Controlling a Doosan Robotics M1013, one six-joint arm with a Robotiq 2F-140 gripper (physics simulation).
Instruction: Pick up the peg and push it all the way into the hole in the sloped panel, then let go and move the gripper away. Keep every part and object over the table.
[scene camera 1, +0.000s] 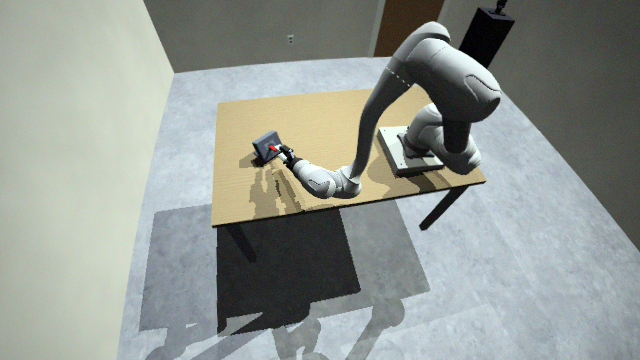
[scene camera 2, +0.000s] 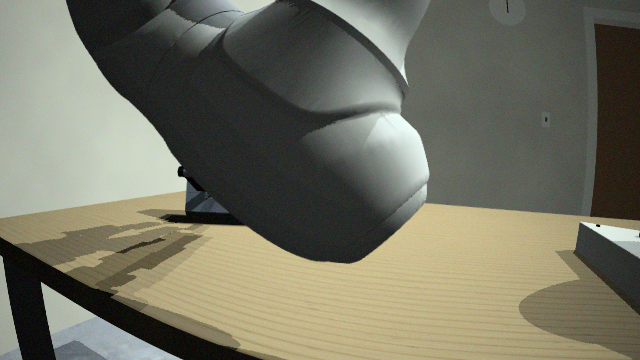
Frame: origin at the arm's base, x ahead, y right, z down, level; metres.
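Seen in the pictures: gripper, fingertip midpoint: (scene camera 1: 278, 150); arm's base at its link origin: (scene camera 1: 415, 145).
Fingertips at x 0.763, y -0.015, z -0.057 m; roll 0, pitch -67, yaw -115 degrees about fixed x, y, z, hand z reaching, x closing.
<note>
Offsets run from my fingertips to a thing's top centre. Level surfaces: height alone.
A small grey sloped panel @(dx +0.059, dy +0.078, dz -0.021 m) (scene camera 1: 264, 140) (scene camera 2: 198, 205) stands on the left part of the table. A red peg @(dx +0.034, dy +0.039, dz +0.002 m) (scene camera 1: 273, 148) sticks out of the panel's sloped face, with part of its length showing. My gripper (scene camera 1: 281, 150) is just to the right of the peg's outer end, pointing at the panel. Its fingers stand partly open and nothing is between them. In scene camera 2 the arm hides the gripper and the peg, and only the panel's lower left part shows.
The wooden table @(dz +0.095 m) (scene camera 1: 318, 114) (scene camera 2: 390, 303) carries the robot's grey base plate (scene camera 1: 393, 151) at the right. The arm's elbow (scene camera 1: 326, 183) (scene camera 2: 301, 143) hangs low over the table near its front edge. The floor lies beyond the table edges.
</note>
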